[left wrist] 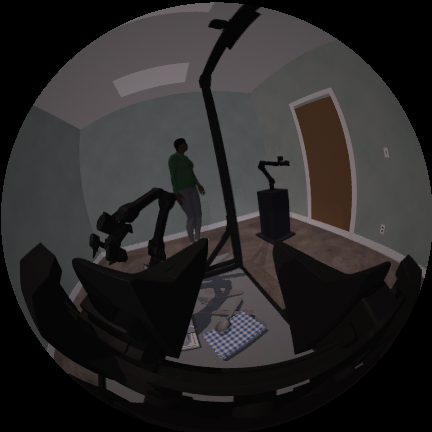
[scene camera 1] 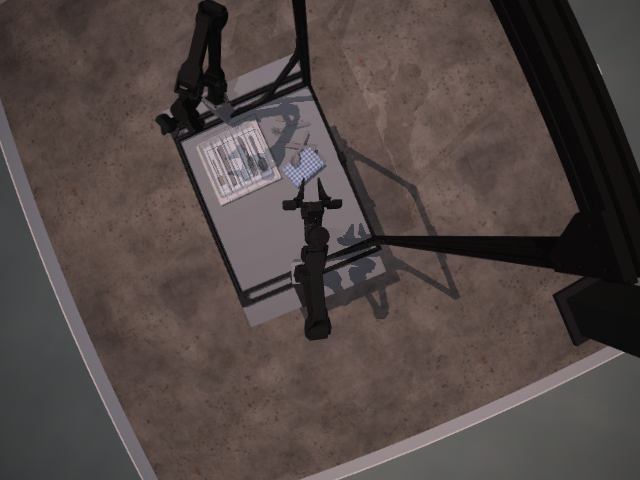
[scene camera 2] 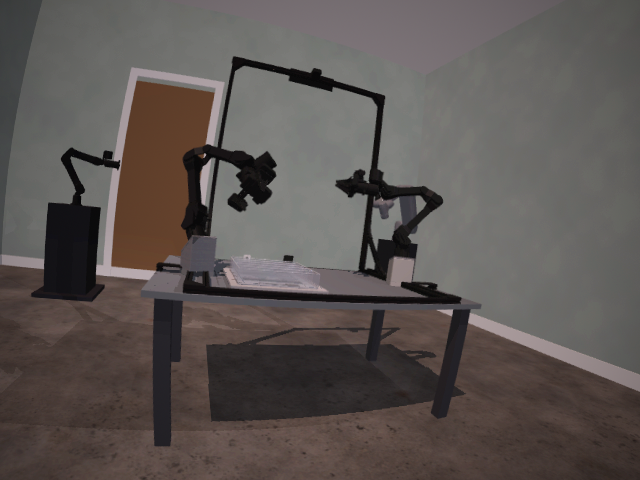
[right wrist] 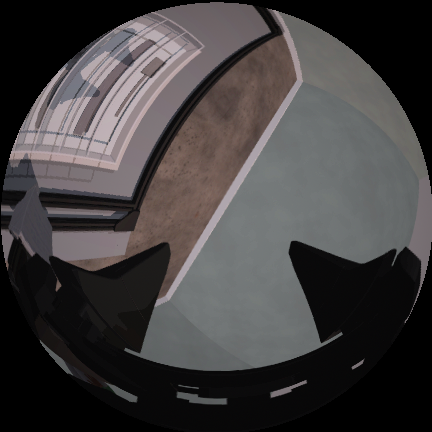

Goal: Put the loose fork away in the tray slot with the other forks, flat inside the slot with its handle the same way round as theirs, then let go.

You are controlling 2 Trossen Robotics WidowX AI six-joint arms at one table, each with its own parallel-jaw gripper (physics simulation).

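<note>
Several loose grey utensils lie right of the tray in scene camera 1. A fork-like piece (scene camera 1: 276, 131) is among them, dim in shadow; I cannot firmly tell which is the loose fork. The clear-walled tray (scene camera 1: 225, 200) (scene camera 2: 232, 283) (left wrist: 194, 346) (right wrist: 116, 164) holds utensils in long slots, and its forks are hard to make out. My left gripper (scene camera 1: 311, 181) (left wrist: 241, 245) is half open and empty, raised in front of the checked cloth. My right gripper (right wrist: 231, 249) is wide open and empty, raised beyond the tray's far end in scene camera 1, pointing away from the utensils.
A blue-and-white checked cloth (scene camera 1: 316, 166) (left wrist: 242, 334) lies beside the tray. A spoon (scene camera 1: 295, 159) (left wrist: 223, 326) rests partly on it. A black frame post (scene camera 1: 305, 56) (scene camera 2: 376, 147) (left wrist: 220, 150) rises from the table edge. Arm shadows cross the tray and utensils.
</note>
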